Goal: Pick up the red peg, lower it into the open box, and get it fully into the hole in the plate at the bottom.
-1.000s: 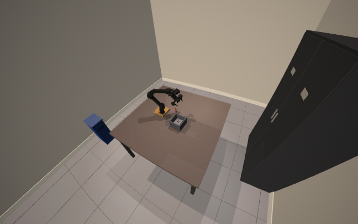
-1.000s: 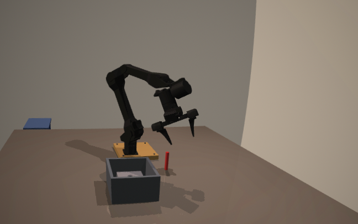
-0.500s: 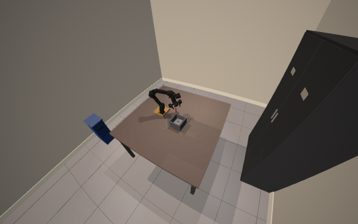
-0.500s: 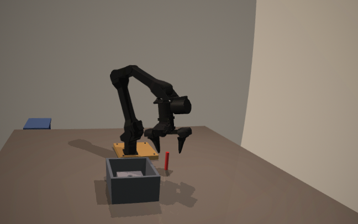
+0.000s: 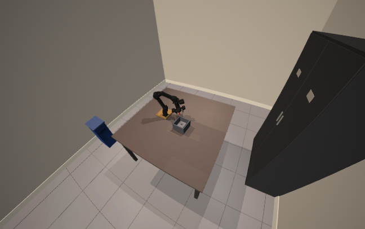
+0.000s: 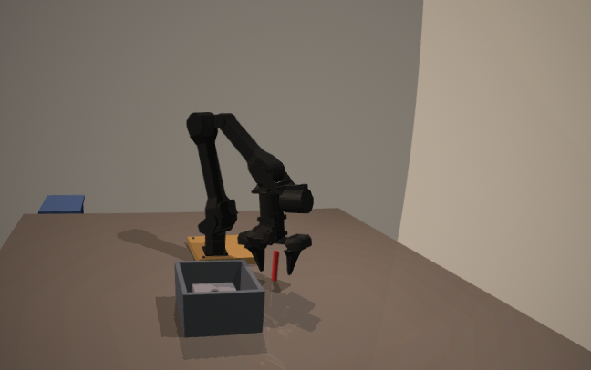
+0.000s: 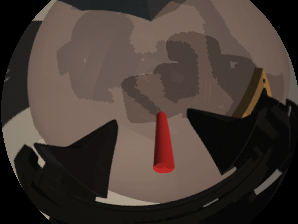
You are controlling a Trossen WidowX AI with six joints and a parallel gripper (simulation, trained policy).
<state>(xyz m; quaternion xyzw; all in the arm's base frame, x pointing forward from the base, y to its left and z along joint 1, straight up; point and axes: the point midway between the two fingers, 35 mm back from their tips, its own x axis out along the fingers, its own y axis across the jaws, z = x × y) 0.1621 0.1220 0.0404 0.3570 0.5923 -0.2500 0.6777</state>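
The light grey plate lies 150 mm ahead of my gripper tip, 180 mm to the right of it and 20 mm above it. Round my gripper tip: red peg (10 mm behind, 10 mm above); dark grey box (150 mm ahead, 180 mm to the right).
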